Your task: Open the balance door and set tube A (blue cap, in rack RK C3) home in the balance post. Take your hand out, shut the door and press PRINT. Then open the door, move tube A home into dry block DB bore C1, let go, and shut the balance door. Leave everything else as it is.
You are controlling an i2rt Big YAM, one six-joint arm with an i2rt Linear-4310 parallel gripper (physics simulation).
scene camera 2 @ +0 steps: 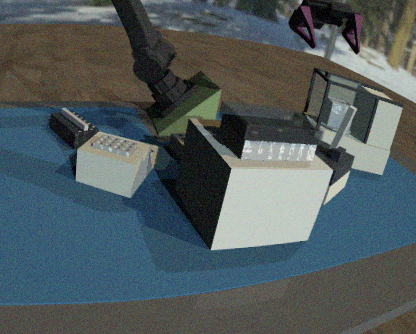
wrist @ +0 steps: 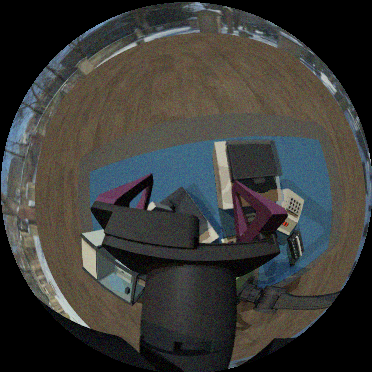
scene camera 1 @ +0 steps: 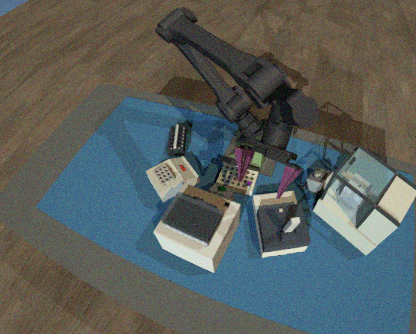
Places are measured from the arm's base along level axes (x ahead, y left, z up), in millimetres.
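Where they show: gripper, fingertip midpoint: [scene camera 2: 337, 49] [wrist: 193, 180] [scene camera 1: 258, 190]; arm's base at its link origin: [scene camera 2: 175, 100] [wrist: 241, 290] [scene camera 1: 254, 132].
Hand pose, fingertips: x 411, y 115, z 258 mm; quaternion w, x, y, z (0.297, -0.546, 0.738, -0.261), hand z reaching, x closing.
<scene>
Things, the pixels of their top centre, and the offset from my fingertips. "*": a spot on its surface instead.
- tan rack at a spot on its surface: [scene camera 1: 253, 176] * dx -229, dy -63, dz -283 mm
- dry block at its top centre: [scene camera 2: 121, 137] [scene camera 1: 171, 170] [wrist: 292, 212] dx -128, dy -326, dz -242 mm
- large white box at its top centre: [scene camera 2: 255, 101] [wrist: 262, 183] [scene camera 1: 203, 195] dx -10, dy -144, dz -122 mm
- dark-topped box at its top centre: [scene camera 2: 310, 135] [wrist: 179, 228] [scene camera 1: 282, 211] dx -89, dy +70, dz -210 mm
- black strip rack at its top centre: [scene camera 2: 74, 116] [scene camera 1: 176, 135] [wrist: 299, 246] dx -300, dy -398, dz -264 mm
My gripper [scene camera 1: 260, 189] [scene camera 2: 336, 50] [wrist: 193, 180] is open and empty, its purple fingers wide apart, high above the tan rack and the dark-topped box. The tan rack [scene camera 1: 253, 176] is partly covered by a finger in scene camera 1; a purple cap shows in it, but I cannot make out tube A's blue cap. The glass-sided balance [scene camera 1: 340, 227] [scene camera 2: 367, 152] [wrist: 90, 255] stands at the right in both scene views. A small dark knob shows on its glass; I cannot tell whether the door is open. The dry block [scene camera 1: 165, 175] [scene camera 2: 105, 167] [wrist: 295, 202] has a grid of bores and a red display.
A large white box [scene camera 1: 215, 252] [scene camera 2: 272, 205] with a dark lid stands near the rack. A dark-topped box [scene camera 1: 270, 235] with a pale upright piece stands between it and the balance. A black strip rack [scene camera 1: 178, 139] [scene camera 2: 72, 127] [wrist: 296, 247] lies behind the dry block.
</scene>
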